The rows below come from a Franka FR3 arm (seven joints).
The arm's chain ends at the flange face. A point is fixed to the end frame.
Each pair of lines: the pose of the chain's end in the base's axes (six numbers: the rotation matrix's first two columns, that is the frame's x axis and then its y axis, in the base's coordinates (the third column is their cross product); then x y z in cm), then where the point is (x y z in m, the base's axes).
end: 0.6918 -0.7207 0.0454 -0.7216 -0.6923 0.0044 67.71 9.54 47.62
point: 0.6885 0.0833 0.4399
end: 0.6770 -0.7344 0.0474 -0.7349 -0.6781 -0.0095 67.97 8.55 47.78
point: 0.6913 0.0734 0.4416
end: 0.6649 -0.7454 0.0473 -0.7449 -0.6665 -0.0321 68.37 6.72 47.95
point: 0.6957 0.0555 0.4433
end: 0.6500 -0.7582 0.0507 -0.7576 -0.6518 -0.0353 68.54 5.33 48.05
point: 0.6974 0.0414 0.4443
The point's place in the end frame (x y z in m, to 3 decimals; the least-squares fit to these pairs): 0.015 0.000 0.037
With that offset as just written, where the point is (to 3 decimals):
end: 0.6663 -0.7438 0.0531 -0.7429 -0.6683 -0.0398 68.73 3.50 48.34
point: 0.700 0.023 0.447
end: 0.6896 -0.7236 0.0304 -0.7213 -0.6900 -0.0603 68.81 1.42 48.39
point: 0.701 0.004 0.447
